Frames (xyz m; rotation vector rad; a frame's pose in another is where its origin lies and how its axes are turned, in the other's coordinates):
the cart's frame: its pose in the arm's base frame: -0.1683 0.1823 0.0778 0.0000 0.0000 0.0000
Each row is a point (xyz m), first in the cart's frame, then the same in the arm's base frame.
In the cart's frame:
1: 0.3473 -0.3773 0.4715
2: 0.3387 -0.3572 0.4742
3: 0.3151 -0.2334 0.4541
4: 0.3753 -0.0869 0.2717
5: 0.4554 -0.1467 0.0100
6: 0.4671 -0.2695 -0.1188
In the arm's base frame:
1: 0.1790 -0.1950 0.5493
2: 0.1704 -0.1749 0.5520
3: 0.1468 -0.0511 0.5319
4: 0.2070 0.0954 0.3495
5: 0.2871 0.0356 0.0878
6: 0.2988 -0.0872 -0.0410

